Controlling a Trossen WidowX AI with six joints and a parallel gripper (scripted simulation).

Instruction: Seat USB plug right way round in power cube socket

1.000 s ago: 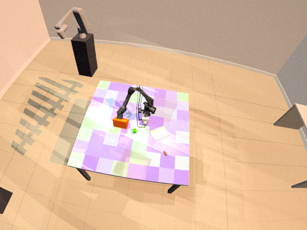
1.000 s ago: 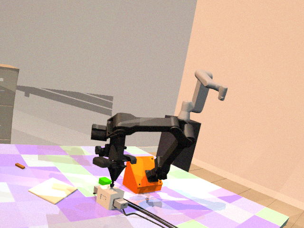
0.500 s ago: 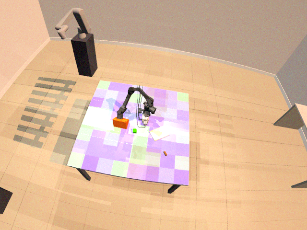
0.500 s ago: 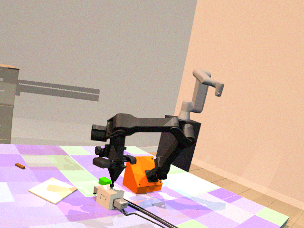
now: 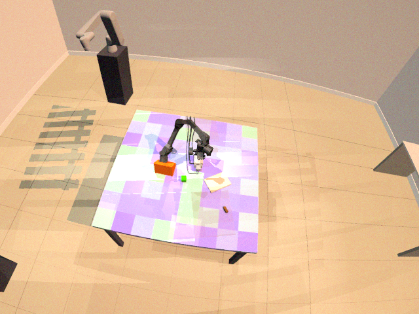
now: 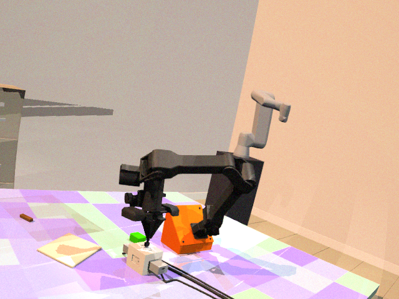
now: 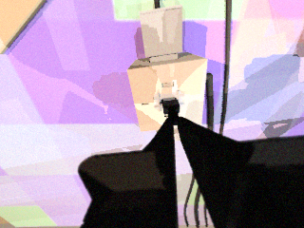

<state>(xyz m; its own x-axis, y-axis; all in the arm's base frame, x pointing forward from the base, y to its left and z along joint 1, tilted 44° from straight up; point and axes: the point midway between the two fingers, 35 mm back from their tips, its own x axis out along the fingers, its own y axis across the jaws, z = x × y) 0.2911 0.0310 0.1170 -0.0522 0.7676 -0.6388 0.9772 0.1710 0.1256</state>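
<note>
Now: gripper tip 20 mm above the dark USB plug. Also, from my gripper tip: small green block: 80 mm behind, 190 mm to the right, 100 mm below; flat tan board: 200 mm ahead, 140 mm to the right, 110 mm below; socket: 40 mm below.
</note>
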